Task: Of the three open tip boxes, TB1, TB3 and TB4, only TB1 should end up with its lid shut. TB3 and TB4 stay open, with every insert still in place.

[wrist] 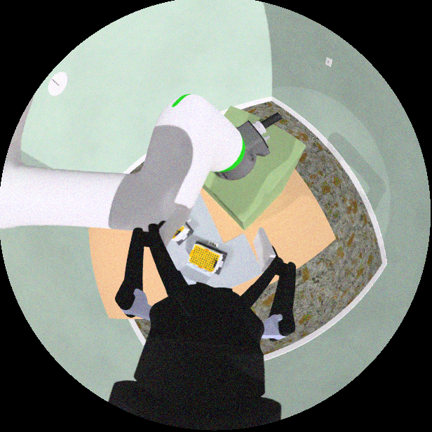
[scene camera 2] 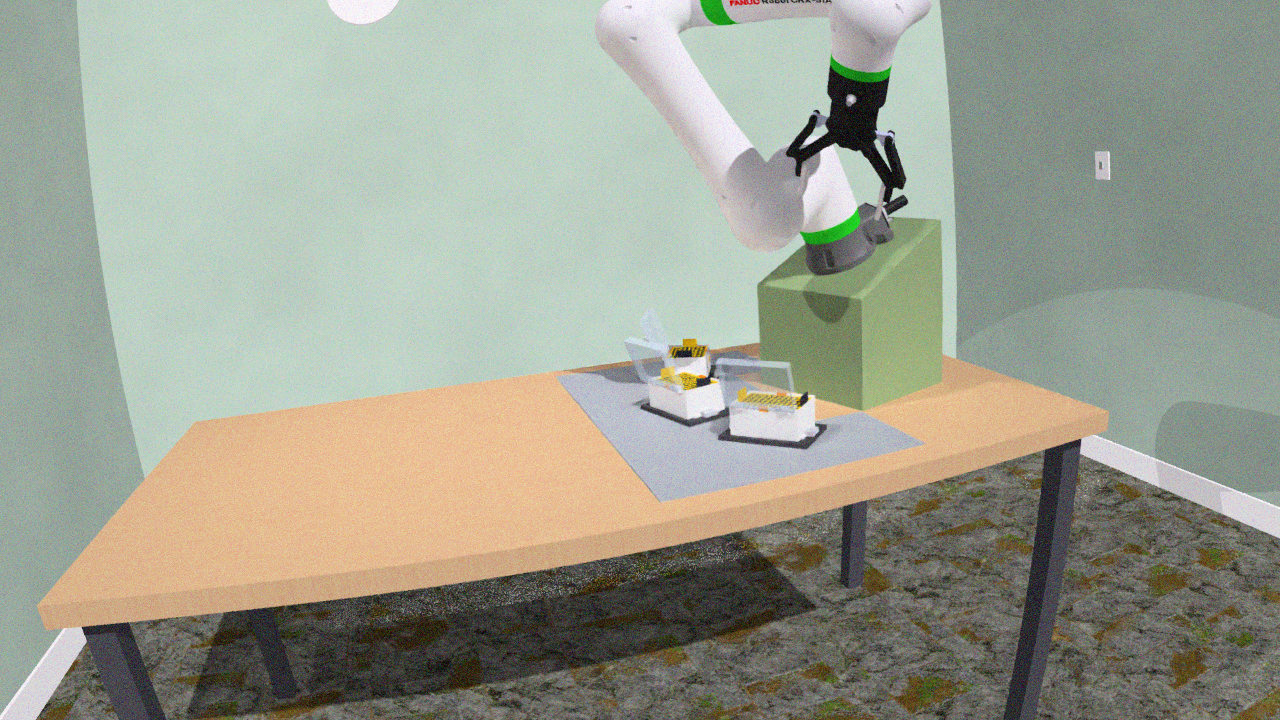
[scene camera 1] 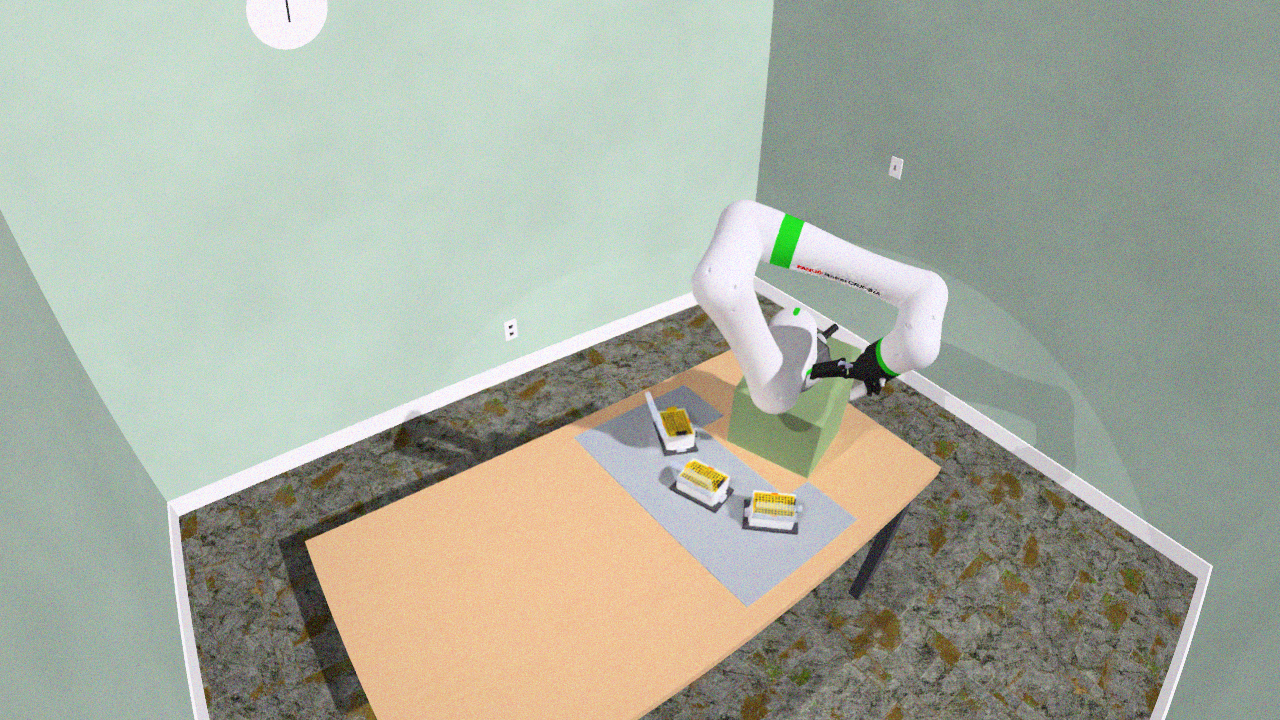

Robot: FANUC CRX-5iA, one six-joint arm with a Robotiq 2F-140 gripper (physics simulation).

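Places are measured from the arm's base along level axes (x left, y ahead, z down), in centimetres.
Pixels of known places: gripper, fingertip midpoint: (scene camera 2: 840, 203) (scene camera 1: 829, 388); arm's base, link origin: (scene camera 2: 842, 254).
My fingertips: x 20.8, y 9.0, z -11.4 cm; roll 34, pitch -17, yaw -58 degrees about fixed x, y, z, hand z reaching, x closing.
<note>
Ahead of a thing's pixels: the offset from my fingertips to its top centre. "spot": to the spot under its first point. Level surfaces: height alone.
Three white tip boxes with yellow inserts stand on the grey mat; I cannot read their labels. The back box @[dx -37.4, dy +19.1, dz +31.0 cm] (scene camera 1: 677, 424) (scene camera 2: 687, 363), middle box @[spot: dx -8.6, dy +31.5, dz +26.8 cm] (scene camera 1: 701, 486) (scene camera 2: 683, 399) and front box @[spot: dx +9.3, dy +21.2, dz +25.9 cm] (scene camera 1: 773, 512) (scene camera 2: 771, 420) all have raised lids in scene camera 2: back lid @[spot: dx -42.9, dy +26.3, dz +27.2 cm] (scene camera 2: 653, 329), middle lid @[spot: dx -13.5, dy +34.0, dz +25.9 cm] (scene camera 2: 640, 356), front lid @[spot: dx +10.7, dy +20.0, dz +25.0 cm] (scene camera 2: 756, 374). In the wrist view one box (wrist: 205, 258) shows fully and another box (wrist: 181, 232) partly, behind a finger and the arm. My gripper (scene camera 2: 841, 195) (wrist: 219, 225) is open and empty, high above the boxes, beside the arm's base.
The mat @[dz +37.6 cm] (scene camera 1: 750, 573) (scene camera 2: 662, 474) lies on the wooden table @[dz +37.9 cm] (scene camera 1: 501, 573) (scene camera 2: 402, 474) (wrist: 312, 237). The green pedestal block (scene camera 1: 769, 438) (scene camera 2: 810, 349) (wrist: 265, 185) carries the arm and stands behind the boxes. Dark clips or bases show at the boxes.
</note>
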